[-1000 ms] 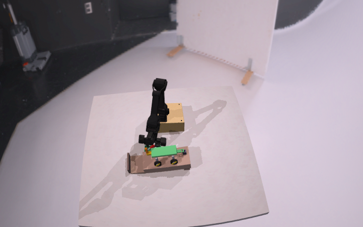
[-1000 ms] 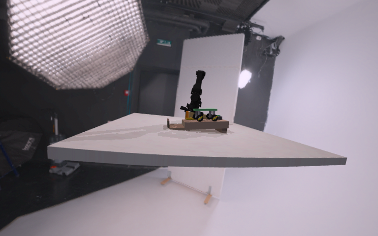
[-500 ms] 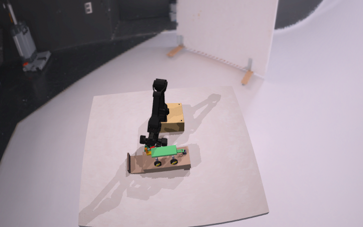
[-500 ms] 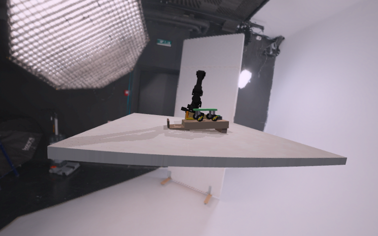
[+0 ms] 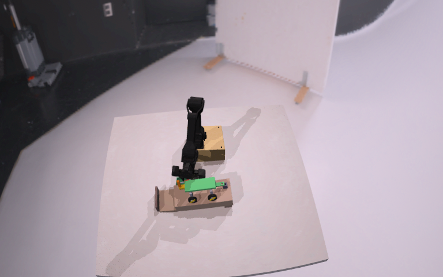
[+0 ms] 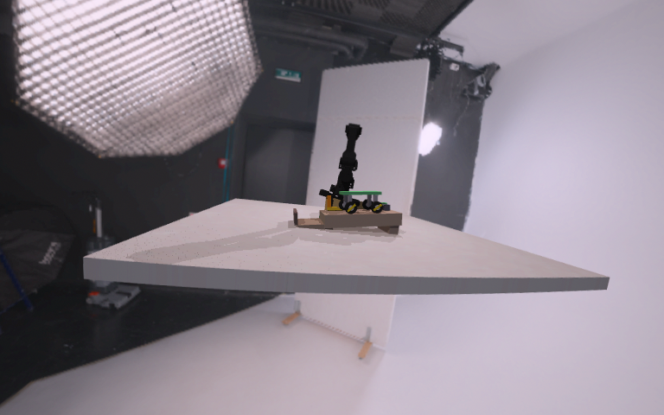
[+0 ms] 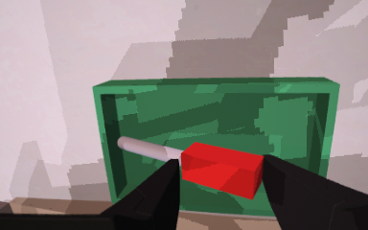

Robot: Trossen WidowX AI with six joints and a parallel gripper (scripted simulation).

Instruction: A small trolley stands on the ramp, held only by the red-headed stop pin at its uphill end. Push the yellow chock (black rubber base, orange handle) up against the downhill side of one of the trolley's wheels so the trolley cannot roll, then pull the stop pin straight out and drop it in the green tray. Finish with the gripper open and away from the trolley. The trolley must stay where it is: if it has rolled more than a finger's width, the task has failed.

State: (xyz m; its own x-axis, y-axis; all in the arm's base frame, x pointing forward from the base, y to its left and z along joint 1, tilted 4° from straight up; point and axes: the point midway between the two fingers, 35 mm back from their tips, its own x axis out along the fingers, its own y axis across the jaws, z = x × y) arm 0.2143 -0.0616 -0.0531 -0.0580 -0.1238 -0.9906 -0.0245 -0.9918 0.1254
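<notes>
Now: gripper tip 1 cm to the left of the green tray and 4 cm above it. Also, from my gripper tip: yellow chock (7 cm ahead, 2 cm to the right, 5 cm above); then red-headed stop pin (2 cm to the right, 1 cm below); then ramp (11 cm ahead, 9 cm to the left, 2 cm above).
</notes>
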